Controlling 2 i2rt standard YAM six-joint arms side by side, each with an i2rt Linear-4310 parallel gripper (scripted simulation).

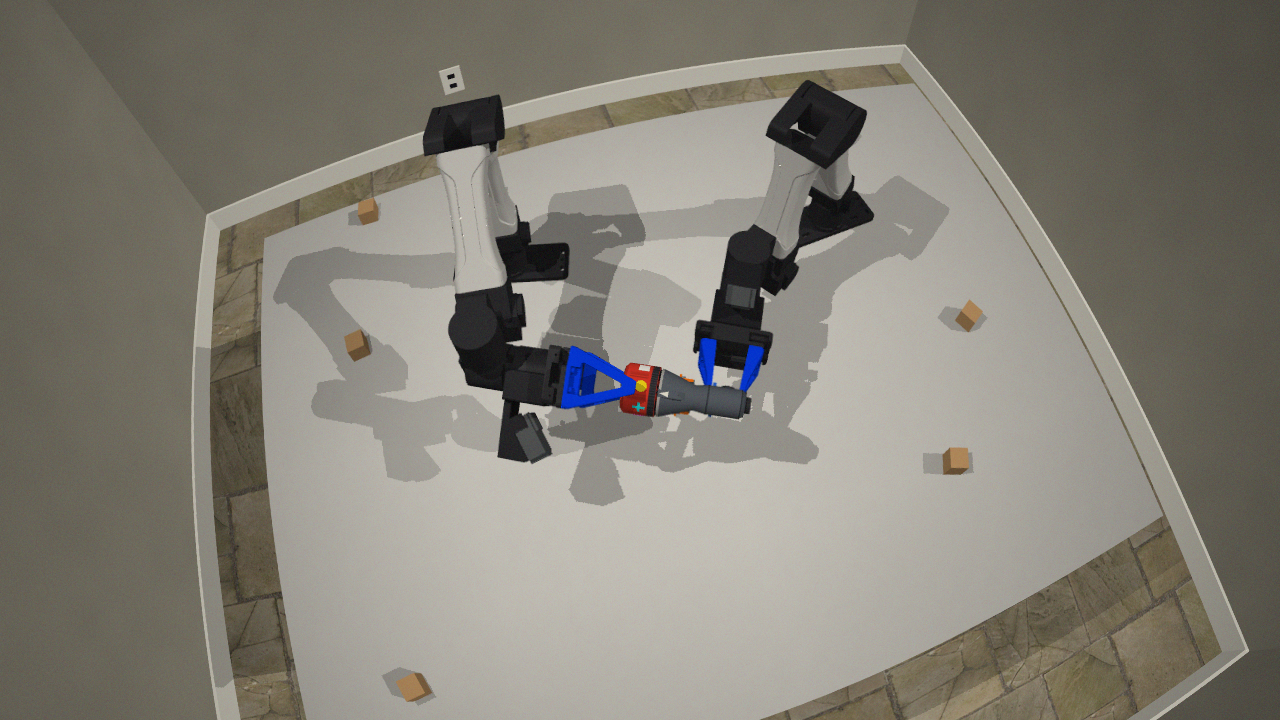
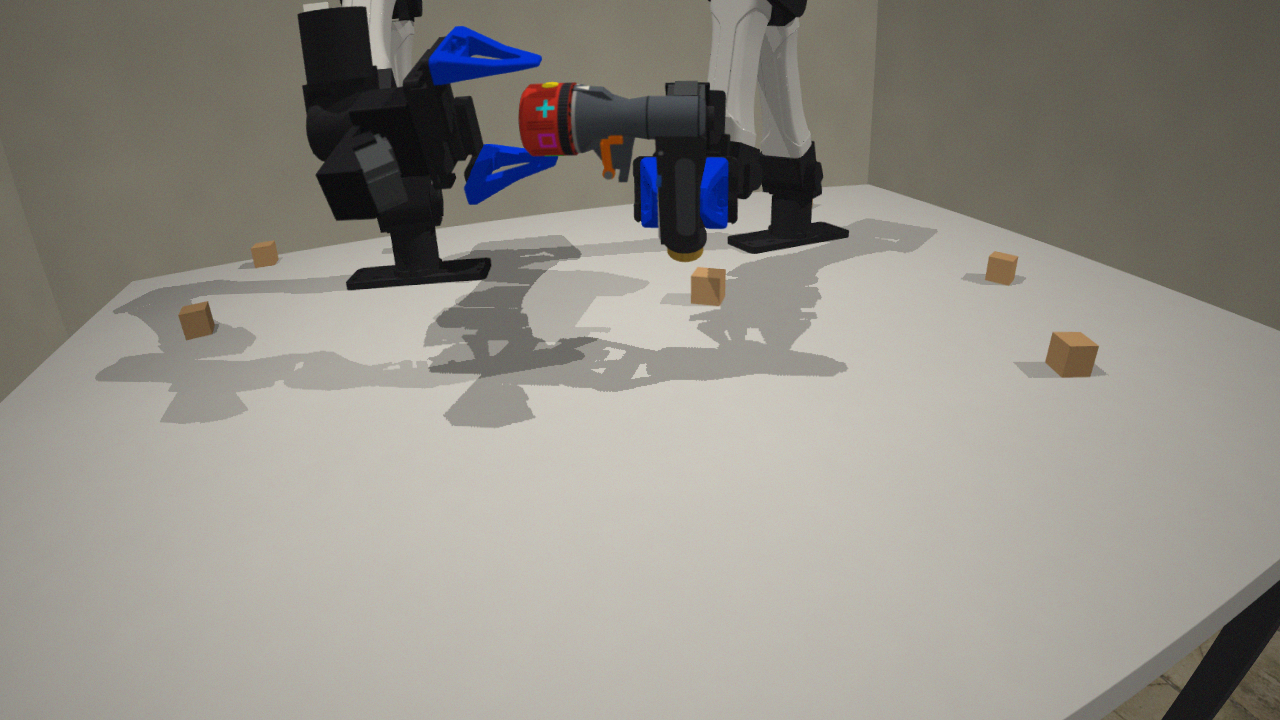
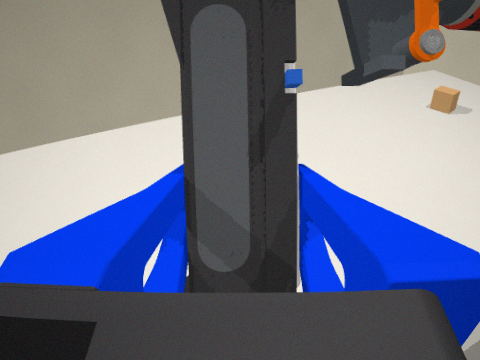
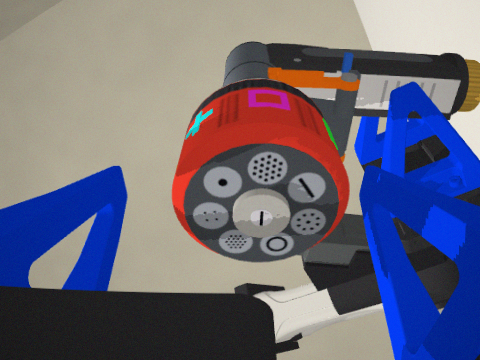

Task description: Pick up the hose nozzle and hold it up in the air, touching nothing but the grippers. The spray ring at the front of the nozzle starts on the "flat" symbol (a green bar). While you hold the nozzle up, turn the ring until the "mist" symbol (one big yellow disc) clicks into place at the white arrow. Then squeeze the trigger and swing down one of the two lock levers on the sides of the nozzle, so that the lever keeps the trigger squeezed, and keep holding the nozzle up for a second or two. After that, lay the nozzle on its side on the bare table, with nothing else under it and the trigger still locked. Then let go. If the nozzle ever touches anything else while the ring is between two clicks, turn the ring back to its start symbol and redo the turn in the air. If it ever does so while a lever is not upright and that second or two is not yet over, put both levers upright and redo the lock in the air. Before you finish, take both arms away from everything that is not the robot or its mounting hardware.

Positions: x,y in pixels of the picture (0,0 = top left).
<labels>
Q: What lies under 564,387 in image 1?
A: My right gripper.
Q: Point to a cube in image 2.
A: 1001,268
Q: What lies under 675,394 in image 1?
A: A hose nozzle.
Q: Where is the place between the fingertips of my right gripper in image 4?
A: At 243,180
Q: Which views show my right gripper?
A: Image 1, image 2 and image 4 only.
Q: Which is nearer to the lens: the hose nozzle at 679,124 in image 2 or the cube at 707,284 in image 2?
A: The hose nozzle.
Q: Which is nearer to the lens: the hose nozzle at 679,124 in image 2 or the cube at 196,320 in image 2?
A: The hose nozzle.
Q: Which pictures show my left gripper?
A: Image 1, image 2, image 3 and image 4: all of them.
</labels>
